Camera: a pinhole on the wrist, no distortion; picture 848 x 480 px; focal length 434.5 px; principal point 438.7 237.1 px. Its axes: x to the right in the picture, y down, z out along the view. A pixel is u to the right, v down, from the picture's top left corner.
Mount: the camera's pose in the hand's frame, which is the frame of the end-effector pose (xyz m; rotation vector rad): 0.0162 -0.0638 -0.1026 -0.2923 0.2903 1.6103
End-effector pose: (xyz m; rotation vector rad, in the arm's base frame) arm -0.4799 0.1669 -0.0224 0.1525 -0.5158 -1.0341
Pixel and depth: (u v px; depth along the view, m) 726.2 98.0 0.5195
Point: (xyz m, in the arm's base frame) -0.1859 0.2965 0.4160
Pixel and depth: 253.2 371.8 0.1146
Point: -0.5525 0.1487 -0.0341
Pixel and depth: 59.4 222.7 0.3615
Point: -0.8060 0.0558 0.2137
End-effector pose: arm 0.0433 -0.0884 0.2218 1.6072 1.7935 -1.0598
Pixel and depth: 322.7 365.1 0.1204
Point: -0.0074 -0.1168 0.2357
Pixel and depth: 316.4 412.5 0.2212
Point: -0.0067 -0.2335 0.2169
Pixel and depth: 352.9 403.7 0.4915
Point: 0.0345 -0.5079 0.1327
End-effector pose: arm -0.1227 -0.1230 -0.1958 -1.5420 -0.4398 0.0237
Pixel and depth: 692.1 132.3 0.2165
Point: -0.0495 -0.0490 -0.3124
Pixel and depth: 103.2 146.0 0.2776
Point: -0.1544 0.1167 -0.0272
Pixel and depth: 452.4 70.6 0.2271
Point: -0.0535 0.0083 -0.2019
